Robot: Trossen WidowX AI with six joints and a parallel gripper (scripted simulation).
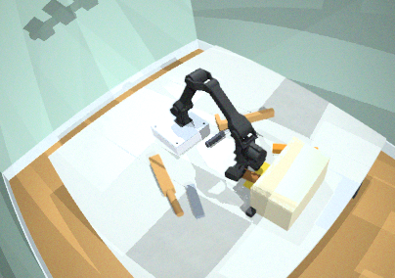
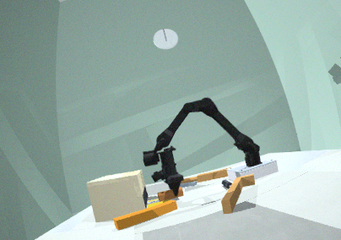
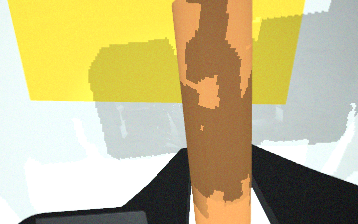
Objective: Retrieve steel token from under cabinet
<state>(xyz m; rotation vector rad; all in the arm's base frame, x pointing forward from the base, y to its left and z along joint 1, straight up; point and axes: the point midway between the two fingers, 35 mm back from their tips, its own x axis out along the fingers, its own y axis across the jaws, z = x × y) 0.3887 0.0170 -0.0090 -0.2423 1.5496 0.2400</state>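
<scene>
The orange paddle lies 14 cm behind my gripper tip, 27 cm to the right of it and 1 cm above it. Also, from my gripper tip: orange bar: 8 cm ahead, 25 cm to the left, 1 cm above; grey flat bar: 3 cm behind, 22 cm to the right.
</scene>
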